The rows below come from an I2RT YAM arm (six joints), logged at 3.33 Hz.
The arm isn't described. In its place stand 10 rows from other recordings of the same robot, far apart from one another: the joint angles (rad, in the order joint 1, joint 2, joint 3, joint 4, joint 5, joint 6), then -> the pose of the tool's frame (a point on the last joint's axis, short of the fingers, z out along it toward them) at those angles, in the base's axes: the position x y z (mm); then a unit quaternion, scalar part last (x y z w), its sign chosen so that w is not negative.
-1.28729, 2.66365, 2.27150, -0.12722, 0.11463, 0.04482 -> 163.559, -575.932, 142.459, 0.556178, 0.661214, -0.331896, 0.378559
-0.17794, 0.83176, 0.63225, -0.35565, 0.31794, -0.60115 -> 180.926, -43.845, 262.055, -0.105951, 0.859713, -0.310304, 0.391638
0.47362, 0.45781, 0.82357, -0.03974, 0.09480, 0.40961 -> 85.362, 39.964, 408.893, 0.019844, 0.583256, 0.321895, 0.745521
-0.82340, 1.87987, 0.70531, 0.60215, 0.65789, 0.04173 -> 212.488, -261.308, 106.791, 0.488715, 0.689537, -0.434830, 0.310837
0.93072, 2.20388, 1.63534, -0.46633, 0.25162, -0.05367 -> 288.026, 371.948, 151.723, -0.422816, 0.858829, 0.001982, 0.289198
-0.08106, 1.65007, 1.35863, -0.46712, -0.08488, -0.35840 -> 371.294, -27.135, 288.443, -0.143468, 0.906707, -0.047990, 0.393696
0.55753, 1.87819, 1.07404, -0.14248, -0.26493, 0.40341 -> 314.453, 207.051, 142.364, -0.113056, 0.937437, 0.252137, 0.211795
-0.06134, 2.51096, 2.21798, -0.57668, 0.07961, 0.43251 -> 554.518, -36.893, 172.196, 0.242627, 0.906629, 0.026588, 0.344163
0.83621, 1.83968, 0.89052, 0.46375, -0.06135, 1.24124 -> 252.059, 282.327, 152.686, 0.156638, 0.841612, 0.458164, 0.239246
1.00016, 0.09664, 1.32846, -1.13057, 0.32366, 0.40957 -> -50.262, -99.266, 400.874, -0.078180, 0.667812, 0.392193, 0.627773
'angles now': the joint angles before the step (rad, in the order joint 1, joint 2, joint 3, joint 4, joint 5, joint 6). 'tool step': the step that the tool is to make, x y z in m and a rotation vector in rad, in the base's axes. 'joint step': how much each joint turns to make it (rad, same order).
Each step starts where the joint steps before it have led.
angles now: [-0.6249 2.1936 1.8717 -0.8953 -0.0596 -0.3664]
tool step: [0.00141 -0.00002 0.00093 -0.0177 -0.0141 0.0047]
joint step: [0.0021 -0.0046 -0.0071 0.0240 0.0048 -0.0046]
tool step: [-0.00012 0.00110 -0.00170 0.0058 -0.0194 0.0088]
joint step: [0.0004 -0.0077 -0.0213 0.0258 -0.0180 -0.0018]
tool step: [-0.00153 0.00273 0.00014 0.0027 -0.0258 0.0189]
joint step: [0.0011 -0.0197 -0.0343 0.0331 -0.0228 -0.0098]
